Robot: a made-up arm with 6 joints. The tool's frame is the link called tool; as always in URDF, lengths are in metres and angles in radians.
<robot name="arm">
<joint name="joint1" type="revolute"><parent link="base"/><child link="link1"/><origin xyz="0.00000 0.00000 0.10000" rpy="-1.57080 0.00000 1.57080"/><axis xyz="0 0 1"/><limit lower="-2.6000" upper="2.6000"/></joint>
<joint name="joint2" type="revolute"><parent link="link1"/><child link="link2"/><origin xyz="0.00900 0.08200 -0.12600" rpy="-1.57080 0.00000 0.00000"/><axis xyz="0 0 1"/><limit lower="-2.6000" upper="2.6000"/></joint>
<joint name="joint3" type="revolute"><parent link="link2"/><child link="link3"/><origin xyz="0.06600 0.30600 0.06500" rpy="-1.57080 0.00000 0.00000"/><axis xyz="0 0 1"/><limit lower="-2.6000" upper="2.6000"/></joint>
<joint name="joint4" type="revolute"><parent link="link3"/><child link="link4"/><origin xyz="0.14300 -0.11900 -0.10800" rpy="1.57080 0.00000 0.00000"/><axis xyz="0 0 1"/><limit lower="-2.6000" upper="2.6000"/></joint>
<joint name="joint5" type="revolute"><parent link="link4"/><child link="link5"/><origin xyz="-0.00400 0.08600 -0.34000" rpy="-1.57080 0.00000 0.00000"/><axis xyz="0 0 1"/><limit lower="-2.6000" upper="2.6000"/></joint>
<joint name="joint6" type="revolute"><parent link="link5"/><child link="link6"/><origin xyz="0.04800 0.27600 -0.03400" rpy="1.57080 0.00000 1.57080"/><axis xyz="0 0 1"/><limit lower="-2.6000" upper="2.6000"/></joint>
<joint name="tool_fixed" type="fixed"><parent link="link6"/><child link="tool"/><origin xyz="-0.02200 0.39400 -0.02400" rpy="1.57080 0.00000 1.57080"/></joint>
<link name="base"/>
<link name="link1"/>
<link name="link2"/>
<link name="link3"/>
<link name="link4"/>
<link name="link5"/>
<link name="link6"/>
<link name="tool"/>
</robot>
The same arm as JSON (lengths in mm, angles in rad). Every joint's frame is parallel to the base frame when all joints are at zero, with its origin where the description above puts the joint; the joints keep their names.
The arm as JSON. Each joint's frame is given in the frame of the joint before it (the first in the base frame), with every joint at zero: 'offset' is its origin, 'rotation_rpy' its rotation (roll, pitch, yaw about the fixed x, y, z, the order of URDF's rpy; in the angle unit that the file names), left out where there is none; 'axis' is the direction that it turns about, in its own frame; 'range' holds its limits. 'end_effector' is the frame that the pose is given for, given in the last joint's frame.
{"length_unit": "mm", "angle_unit": "rad", "chain": [{"id": "joint1", "offset": [0.0, 0.0, 100.0], "axis": [-1.0, 0.0, 0.0], "range": [-2.6, 2.6]}, {"id": "joint2", "offset": [126.0, 9.0, -82.0], "axis": [0.0, 0.0, -1.0], "range": [-2.6, 2.6]}, {"id": "joint3", "offset": [306.0, 66.0, -65.0], "axis": [1.0, 0.0, 0.0], "range": [-2.6, 2.6]}, {"id": "joint4", "offset": [-108.0, 143.0, -119.0], "axis": [0.0, 0.0, -1.0], "range": [-2.6, 2.6]}, {"id": "joint5", "offset": [86.0, -4.0, 340.0], "axis": [1.0, 0.0, 0.0], "range": [-2.6, 2.6]}, {"id": "joint6", "offset": [-34.0, 48.0, 276.0], "axis": [0.0, 1.0, 0.0], "range": [-2.6, 2.6]}], "end_effector": {"offset": [394.0, -24.0, -22.0], "rotation_rpy": [0.0, 0.0, 0.0]}}
